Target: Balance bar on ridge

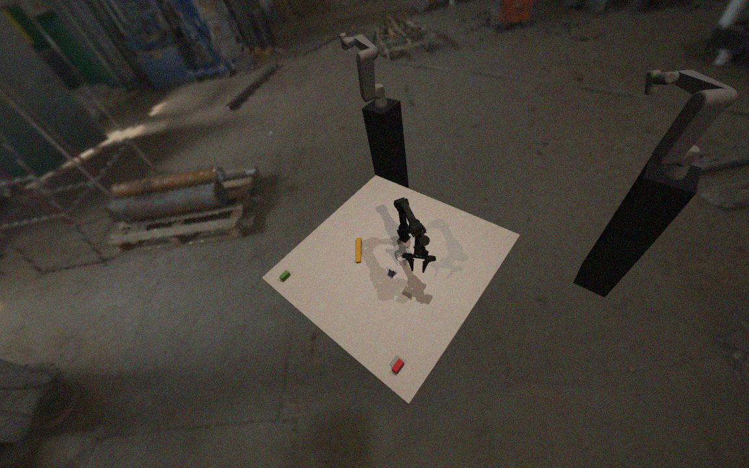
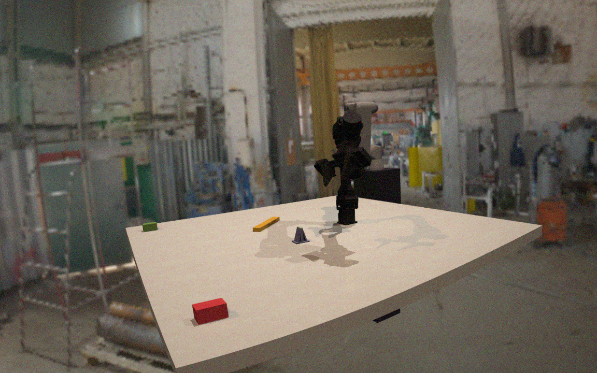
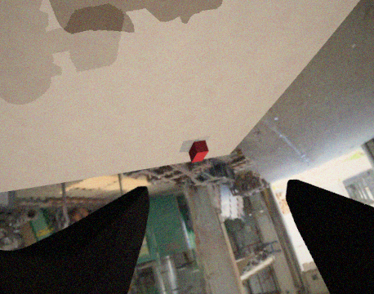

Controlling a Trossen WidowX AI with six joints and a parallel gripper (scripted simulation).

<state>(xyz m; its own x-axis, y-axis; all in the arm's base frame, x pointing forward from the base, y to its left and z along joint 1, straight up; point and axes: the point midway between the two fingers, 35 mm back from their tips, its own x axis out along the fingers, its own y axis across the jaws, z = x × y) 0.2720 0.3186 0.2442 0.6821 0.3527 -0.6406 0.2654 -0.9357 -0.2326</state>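
Right now my gripper tip is 540 mm to the left of the bar, 210 mm above it and 20 mm past it. The rest, counted from my gripper tip: green block 830 mm to the right, 440 mm ahead, 210 mm below; red block 440 mm ahead, 210 mm below, 170 mm to the left.
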